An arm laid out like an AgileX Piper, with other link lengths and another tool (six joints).
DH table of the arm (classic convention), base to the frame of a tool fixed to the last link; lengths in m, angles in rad. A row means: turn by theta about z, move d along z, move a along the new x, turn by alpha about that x. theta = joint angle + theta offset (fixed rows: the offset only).
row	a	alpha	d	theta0
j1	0	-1.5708	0.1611	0
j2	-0.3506	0	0	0.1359
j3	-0.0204	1.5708	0	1.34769
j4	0	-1.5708	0.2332	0
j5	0	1.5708	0	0
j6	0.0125	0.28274	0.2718	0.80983
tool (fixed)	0	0	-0.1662	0
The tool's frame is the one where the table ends.
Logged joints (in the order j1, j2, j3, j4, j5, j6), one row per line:
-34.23 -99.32 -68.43 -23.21 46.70 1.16
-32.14 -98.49 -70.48 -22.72 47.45 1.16
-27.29 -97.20 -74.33 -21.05 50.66 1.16
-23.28 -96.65 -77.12 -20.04 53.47 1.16
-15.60 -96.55 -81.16 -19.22 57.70 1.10
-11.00 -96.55 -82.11 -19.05 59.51 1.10
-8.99 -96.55 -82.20 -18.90 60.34 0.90
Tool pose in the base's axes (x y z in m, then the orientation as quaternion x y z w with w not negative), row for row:
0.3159 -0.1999 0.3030 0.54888 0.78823 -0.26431 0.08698
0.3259 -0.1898 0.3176 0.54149 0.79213 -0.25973 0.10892
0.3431 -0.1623 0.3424 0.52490 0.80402 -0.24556 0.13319
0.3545 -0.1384 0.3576 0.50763 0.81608 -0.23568 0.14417
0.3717 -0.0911 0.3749 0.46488 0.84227 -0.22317 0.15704
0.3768 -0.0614 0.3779 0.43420 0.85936 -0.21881 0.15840
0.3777 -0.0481 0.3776 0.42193 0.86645 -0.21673 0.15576
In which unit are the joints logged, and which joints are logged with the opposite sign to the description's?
The joints are logged in degrees. Opposite sign: j2, j6.
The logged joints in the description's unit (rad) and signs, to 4 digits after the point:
-0.5974 1.7335 -1.1943 -0.4051 0.8151 -0.0202
-0.5609 1.7190 -1.2301 -0.3965 0.8282 -0.0202
-0.4763 1.6965 -1.2973 -0.3674 0.8842 -0.0202
-0.4063 1.6869 -1.3460 -0.3498 0.9332 -0.0202
-0.2723 1.6851 -1.4165 -0.3355 1.0071 -0.0192
-0.1920 1.6851 -1.4331 -0.3325 1.0386 -0.0192
-0.1569 1.6851 -1.4347 -0.3299 1.0531 -0.0157

